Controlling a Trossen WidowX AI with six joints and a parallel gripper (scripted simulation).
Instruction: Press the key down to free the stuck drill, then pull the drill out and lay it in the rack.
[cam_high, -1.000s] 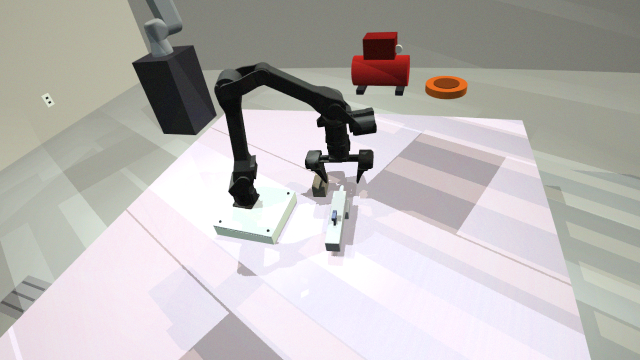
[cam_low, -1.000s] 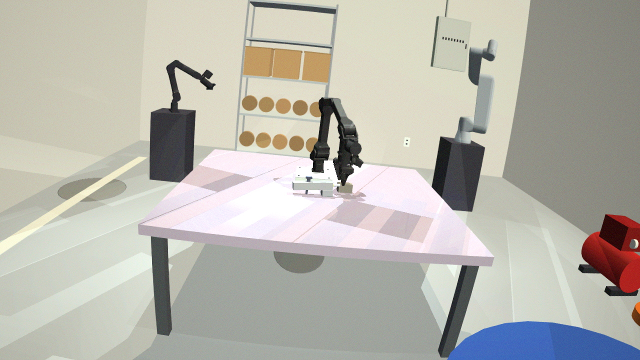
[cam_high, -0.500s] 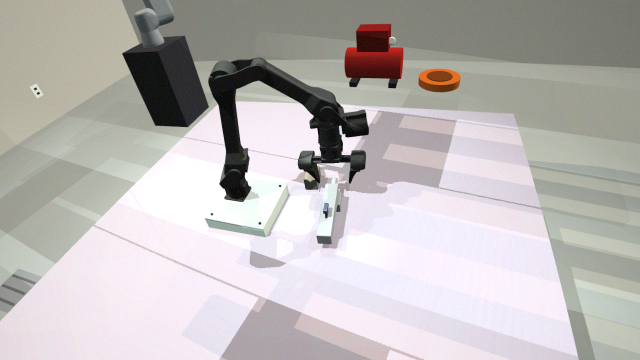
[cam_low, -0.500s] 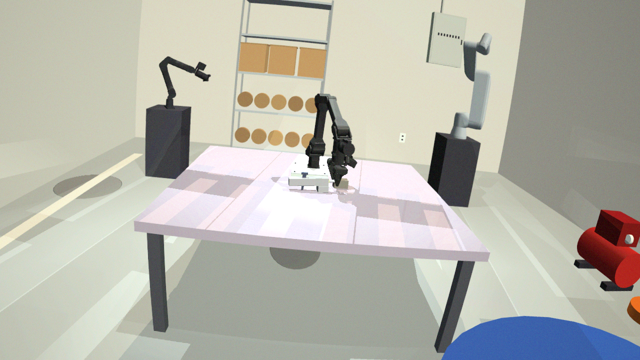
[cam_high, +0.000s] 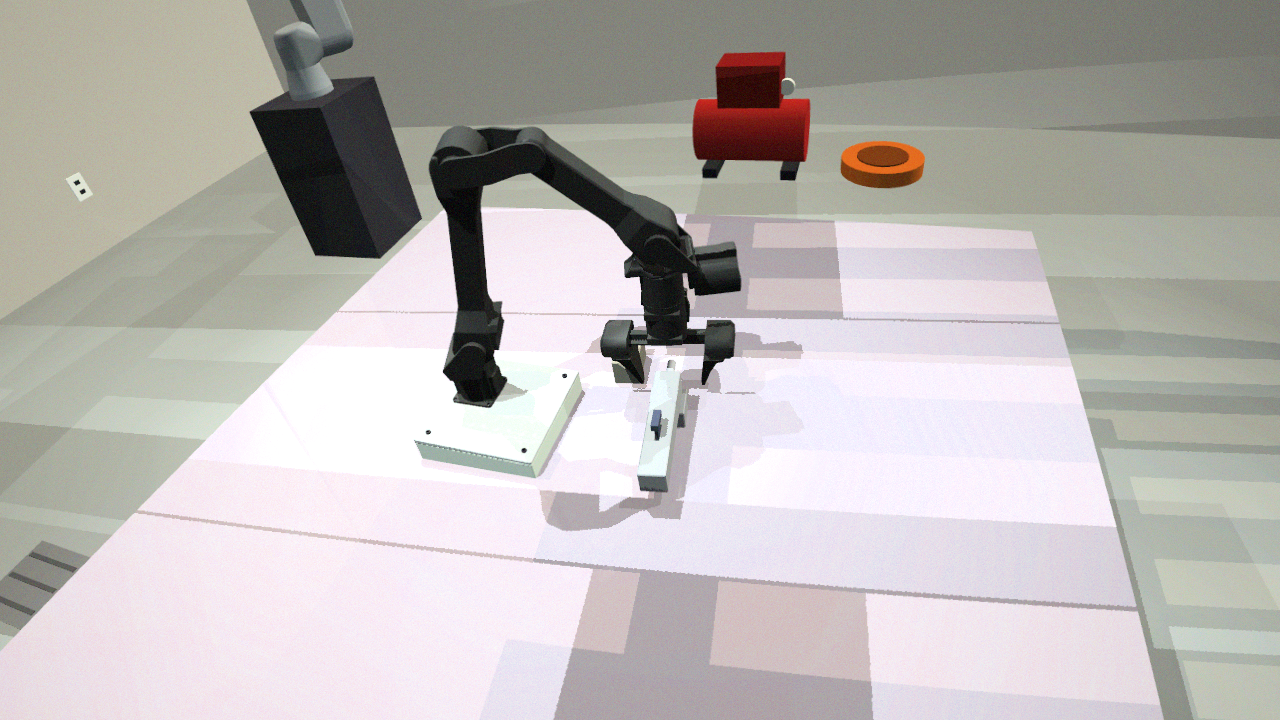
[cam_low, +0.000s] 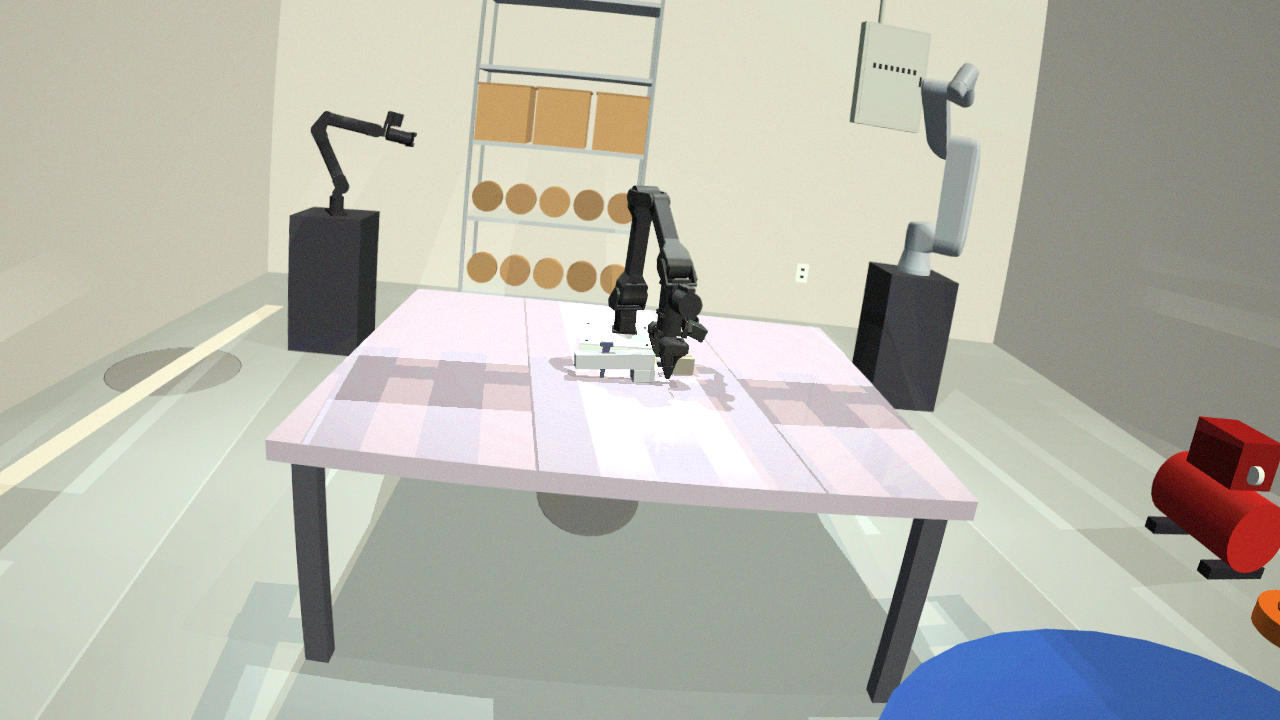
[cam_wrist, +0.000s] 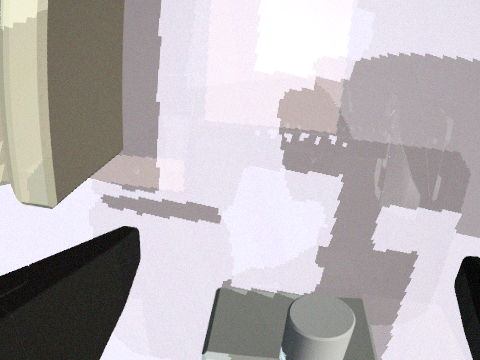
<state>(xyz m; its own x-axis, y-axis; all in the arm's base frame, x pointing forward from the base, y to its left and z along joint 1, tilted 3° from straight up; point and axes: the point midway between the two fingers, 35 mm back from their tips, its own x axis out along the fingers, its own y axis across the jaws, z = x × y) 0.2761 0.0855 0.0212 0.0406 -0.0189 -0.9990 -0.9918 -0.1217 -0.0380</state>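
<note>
The drill is 10 mm ahead of my gripper tip, 50 mm to the right of it and 30 mm above it. From my gripper tip the other things lie so: dark blue key (20 mm ahead, 140 mm to the right, 30 mm above); rack (80 mm behind, 40 mm to the left); pale housing block (10 mm ahead, 110 mm to the right, 20 mm above).
</note>
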